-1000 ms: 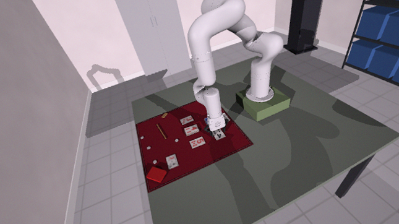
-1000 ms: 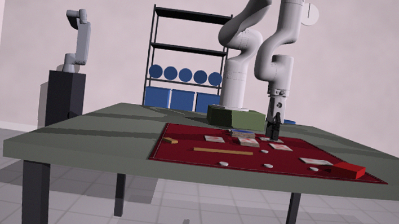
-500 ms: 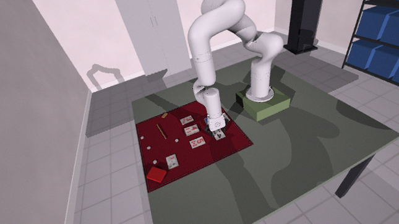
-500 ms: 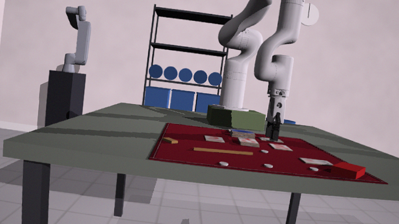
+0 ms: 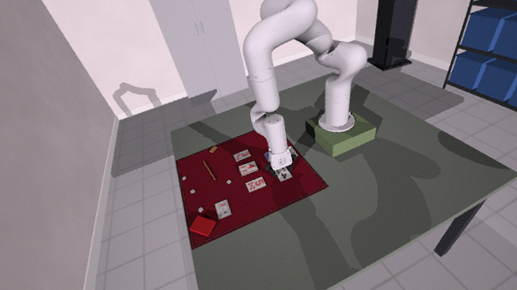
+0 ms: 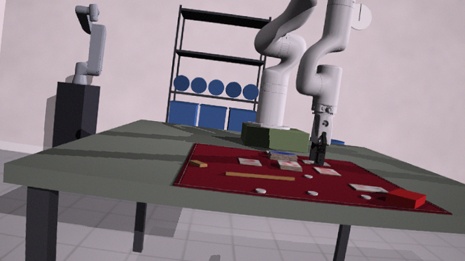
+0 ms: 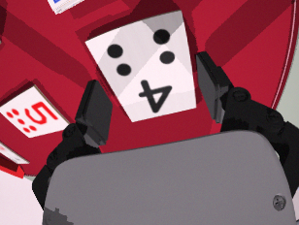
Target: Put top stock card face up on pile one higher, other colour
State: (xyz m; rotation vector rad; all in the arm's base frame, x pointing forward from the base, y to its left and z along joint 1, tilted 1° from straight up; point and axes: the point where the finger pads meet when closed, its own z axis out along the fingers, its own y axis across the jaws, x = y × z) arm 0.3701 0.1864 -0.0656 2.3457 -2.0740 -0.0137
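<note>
Right now the red card cloth is 20 cm ahead of my hand, 9 cm to the right of it and 3 cm below it. Round my hand: red box: 41 cm ahead, 17 cm to the left, 1 cm below; wooden stick: 37 cm ahead, 17 cm to the right, 1 cm below; face-up card: 31 cm ahead, 11 cm to the left, 1 cm below.
</note>
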